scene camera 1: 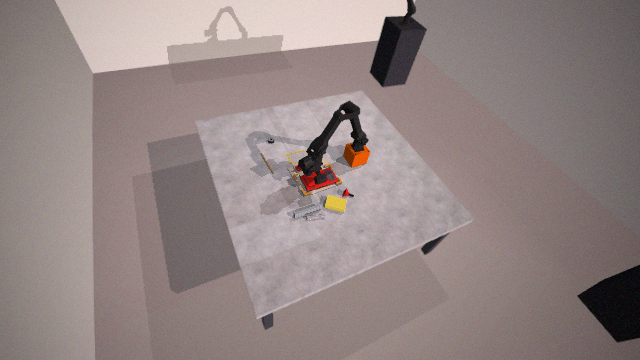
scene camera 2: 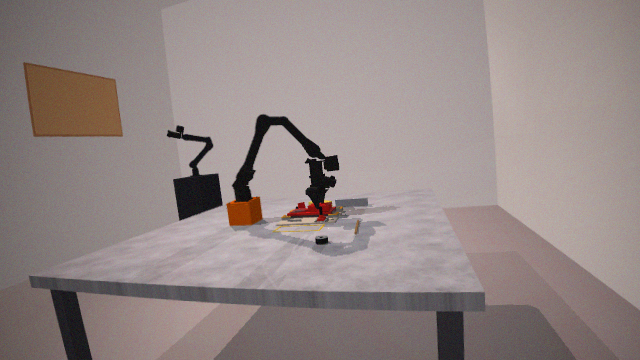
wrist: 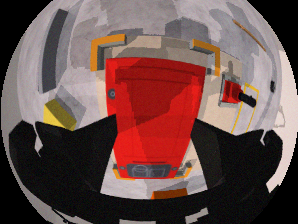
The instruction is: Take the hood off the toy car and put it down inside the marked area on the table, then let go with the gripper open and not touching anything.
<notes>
In view: my gripper (wrist: 155,119), a red hood (wrist: 155,109) and a toy car (wrist: 118,62).
</notes>
